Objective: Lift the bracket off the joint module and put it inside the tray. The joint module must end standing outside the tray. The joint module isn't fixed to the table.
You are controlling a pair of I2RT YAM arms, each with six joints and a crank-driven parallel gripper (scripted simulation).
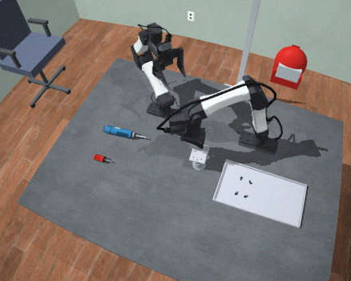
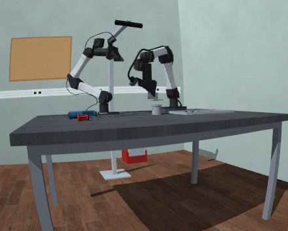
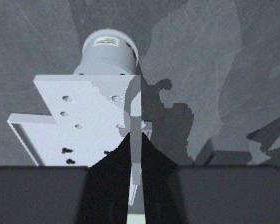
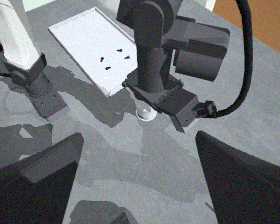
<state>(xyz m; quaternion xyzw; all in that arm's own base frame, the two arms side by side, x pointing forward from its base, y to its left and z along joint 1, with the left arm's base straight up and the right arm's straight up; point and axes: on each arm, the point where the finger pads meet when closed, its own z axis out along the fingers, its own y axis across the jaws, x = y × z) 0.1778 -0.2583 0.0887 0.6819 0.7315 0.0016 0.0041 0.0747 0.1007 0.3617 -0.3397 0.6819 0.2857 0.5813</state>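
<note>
Now: left hand 34 cm to the right of the tray, 11 cm above it and 6 cm short of it. Also, from my left hand: red screwdriver 44 cm to the right, 20 cm ahead, 10 cm below; then joint module 9 cm below, 3 cm ahead, 1 cm to the left; then bracket 3 cm ahead, 2 cm below.
</note>
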